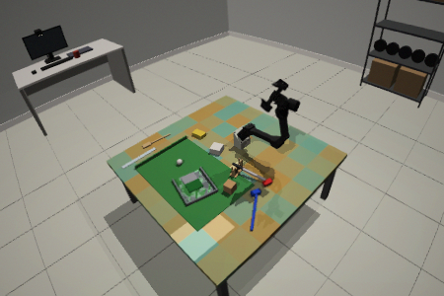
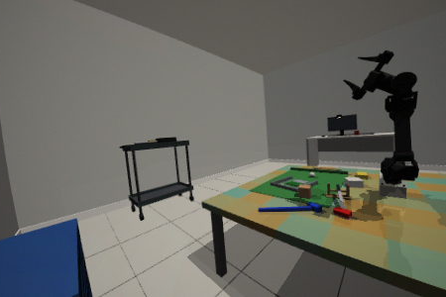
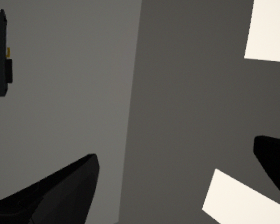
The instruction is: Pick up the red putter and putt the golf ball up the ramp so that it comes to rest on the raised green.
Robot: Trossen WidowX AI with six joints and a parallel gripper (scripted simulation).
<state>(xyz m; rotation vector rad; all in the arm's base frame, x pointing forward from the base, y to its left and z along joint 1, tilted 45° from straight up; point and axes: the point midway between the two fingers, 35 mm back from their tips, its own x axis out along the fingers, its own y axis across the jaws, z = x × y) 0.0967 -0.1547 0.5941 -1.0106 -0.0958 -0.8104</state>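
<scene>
Now: the white golf ball 25 cm ahead of my gripper tip, 54 cm to the right of it and 60 cm below it. Also, from my gripper tip: blue putter (25 cm ahead, 10 cm to the left, 61 cm below); then yellow block (8 cm behind, 66 cm to the right, 61 cm below); then white block (2 cm behind, 42 cm to the right, 61 cm below).
</scene>
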